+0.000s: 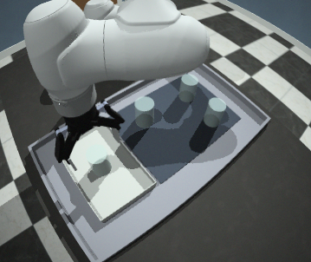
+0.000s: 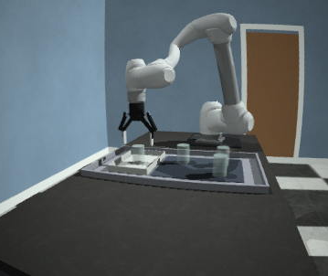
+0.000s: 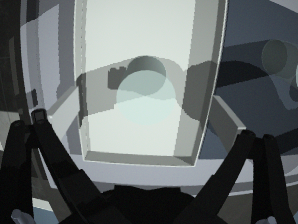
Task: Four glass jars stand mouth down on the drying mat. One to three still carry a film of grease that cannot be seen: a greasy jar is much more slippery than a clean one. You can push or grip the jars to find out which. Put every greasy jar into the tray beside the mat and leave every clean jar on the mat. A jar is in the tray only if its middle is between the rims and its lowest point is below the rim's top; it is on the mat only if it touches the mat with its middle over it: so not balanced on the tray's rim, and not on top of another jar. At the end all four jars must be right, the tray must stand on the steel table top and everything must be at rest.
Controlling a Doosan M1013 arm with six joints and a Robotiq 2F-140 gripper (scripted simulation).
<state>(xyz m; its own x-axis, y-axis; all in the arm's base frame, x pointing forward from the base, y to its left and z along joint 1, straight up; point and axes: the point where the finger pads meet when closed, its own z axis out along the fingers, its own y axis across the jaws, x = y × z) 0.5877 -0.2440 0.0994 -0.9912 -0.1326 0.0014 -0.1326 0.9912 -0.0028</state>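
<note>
My hand is 100 mm above the tray. The rest, counted from my hand: drying mat 40 mm behind, 320 mm to the left, 110 mm below; then steel table top 10 mm behind, 210 mm to the left, 110 mm below.
</note>
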